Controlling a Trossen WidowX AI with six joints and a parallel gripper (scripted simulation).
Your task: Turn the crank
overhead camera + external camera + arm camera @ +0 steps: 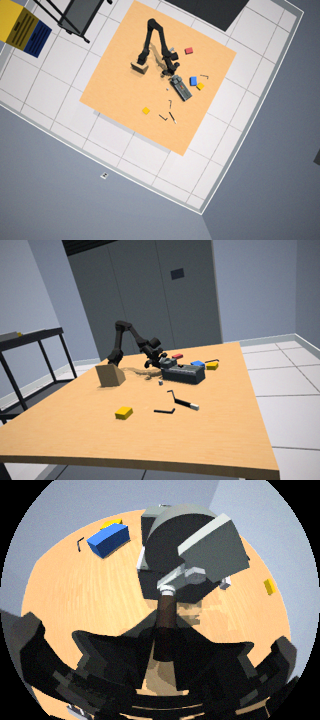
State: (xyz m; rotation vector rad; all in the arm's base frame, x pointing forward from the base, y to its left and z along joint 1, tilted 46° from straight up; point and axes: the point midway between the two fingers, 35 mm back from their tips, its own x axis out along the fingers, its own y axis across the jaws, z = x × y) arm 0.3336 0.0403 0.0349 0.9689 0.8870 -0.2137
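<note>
Right now my gripper tip is 12 cm short of the red pointer, 9 cm to the left of it and 4 cm below it. Round my gripper tip: small grey cube 15 cm to the right, 3 cm below; blue block 22 cm ahead, 4 cm to the left, 2 cm below; dark crank handle 1 cm behind, 1 cm to the left, 3 cm above.
</note>
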